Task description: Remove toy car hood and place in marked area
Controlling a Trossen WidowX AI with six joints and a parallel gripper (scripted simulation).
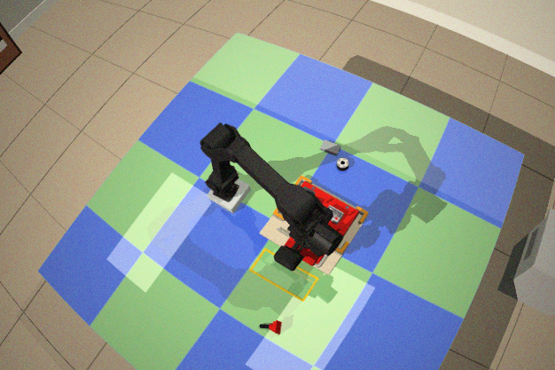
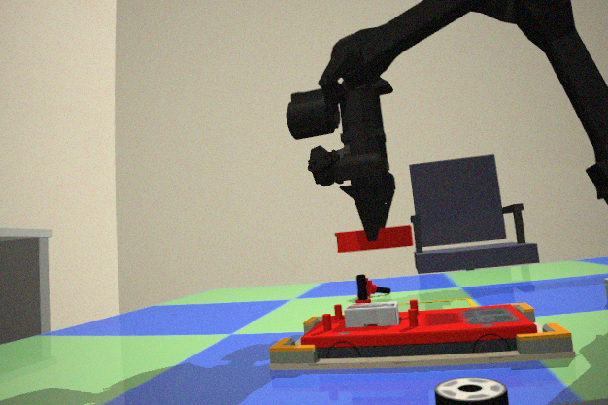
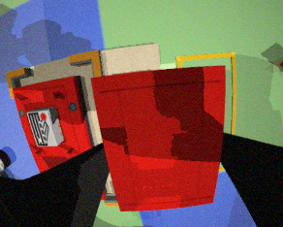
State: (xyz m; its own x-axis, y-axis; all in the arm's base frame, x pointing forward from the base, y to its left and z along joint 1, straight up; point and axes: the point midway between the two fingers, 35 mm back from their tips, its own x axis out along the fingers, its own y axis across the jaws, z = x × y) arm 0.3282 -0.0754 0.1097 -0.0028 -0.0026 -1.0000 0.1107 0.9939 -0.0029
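My gripper tip is 7 cm above the black peg, 2 cm to the right of it and 2 cm short of it. From my gripper tip the other things lie so: black-and-white wheel 33 cm to the left, 10 cm below, 4 cm behind; then beige base plate 12 cm to the left, 9 cm below, 2 cm behind; then red hood right at my gripper tip.
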